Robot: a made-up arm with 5 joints.
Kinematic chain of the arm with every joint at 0, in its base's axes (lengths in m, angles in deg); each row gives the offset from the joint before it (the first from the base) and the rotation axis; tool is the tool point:
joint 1: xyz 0 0 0.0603 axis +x
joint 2: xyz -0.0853 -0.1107 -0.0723 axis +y
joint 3: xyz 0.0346 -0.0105 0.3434 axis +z
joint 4: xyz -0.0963 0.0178 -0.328 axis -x
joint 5: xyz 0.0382 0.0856 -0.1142 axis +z
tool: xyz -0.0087 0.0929 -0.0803
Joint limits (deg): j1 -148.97..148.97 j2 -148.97..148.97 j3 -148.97..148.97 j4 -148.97..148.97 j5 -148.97..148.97
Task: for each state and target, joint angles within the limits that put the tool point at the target. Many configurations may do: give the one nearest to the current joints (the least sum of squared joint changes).
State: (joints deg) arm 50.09 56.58 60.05 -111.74 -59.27
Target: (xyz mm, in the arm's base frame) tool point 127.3 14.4 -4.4
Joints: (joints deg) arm 35.07 96.61 53.16 -127.58 -89.10
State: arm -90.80 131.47 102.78 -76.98 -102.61
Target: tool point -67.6 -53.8 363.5
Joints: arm -71.84 108.82 148.97 -52.83 -85.03
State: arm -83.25 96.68 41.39 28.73 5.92
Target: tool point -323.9 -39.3 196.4
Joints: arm -70.70 95.93 44.36 35.60 7.14
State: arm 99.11 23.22 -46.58 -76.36 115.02
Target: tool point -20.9 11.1 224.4
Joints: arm 118.20 24.02 -40.12 -74.52 106.51
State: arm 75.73 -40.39 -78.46 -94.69 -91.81
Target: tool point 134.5 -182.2 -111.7
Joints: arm 54.53 -14.77 -114.00 -69.97 -74.19
